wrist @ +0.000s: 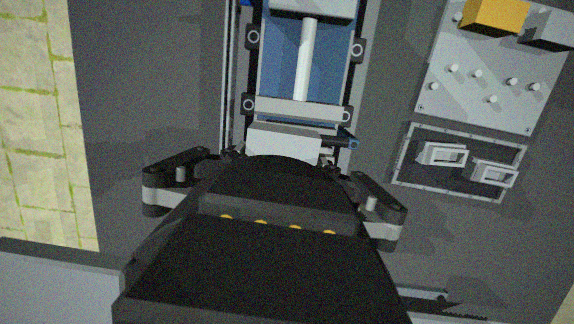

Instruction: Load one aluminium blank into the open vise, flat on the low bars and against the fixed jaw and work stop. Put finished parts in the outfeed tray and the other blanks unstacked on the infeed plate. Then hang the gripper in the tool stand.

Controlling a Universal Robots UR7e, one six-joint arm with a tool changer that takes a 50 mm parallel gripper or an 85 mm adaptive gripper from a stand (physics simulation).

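Frame: origin at the arm's base, x left, y back, z up, level; centimetres.
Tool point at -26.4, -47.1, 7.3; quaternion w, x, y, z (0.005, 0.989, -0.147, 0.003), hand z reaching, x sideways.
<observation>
Pixels of each thing's top centre, then the offset from my tool point to it, as dx, dy, dz. "spot": a spot on its surface instead.
- pale aluminium blank, middle of its top: (281,155) +0.3, +0.6, -16.7
- blue vise, middle of its top: (299,74) +2.8, +6.8, -25.6
- pale jaw bar, surface spot: (300,109) spot: +2.5, +3.1, -25.9
- dark work stop rod, middle of its top: (334,142) +6.0, -1.2, -25.9
- outfeed tray, surface spot: (450,192) spot: +25.3, -14.1, -34.3
- pale infeed plate, middle of its top: (496,65) +31.1, +4.6, -34.7
- yellow block, middle of its top: (503,12) +28.5, +10.8, -31.1
- grey block, middle of its top: (567,29) +36.9, +8.0, -31.1
- rail, middle of its top: (227,66) -5.8, +9.1, -30.5
My gripper (280,156) is shut on a pale aluminium blank (283,142), which shows level between the fingertips at the view's middle. The blank appears over the near end of the blue vise (327,70), just below the pale jaw bar (300,109) in the view. Its height above the low bars cannot be told. The dark work stop rod (334,141) with a blue end shows at the blank's right. The fixed jaw is mostly hidden behind blank and gripper. Two finished parts (442,155) (495,175) with rectangular openings lie in the outfeed tray (450,192).
The pale infeed plate (462,102) with several pegs is at upper right. A yellow block (495,16) and a grey block (554,29) sit apart on it. A rail (228,75) runs along the vise's left side. Pale stone-patterned floor (40,125) shows at left.
</observation>
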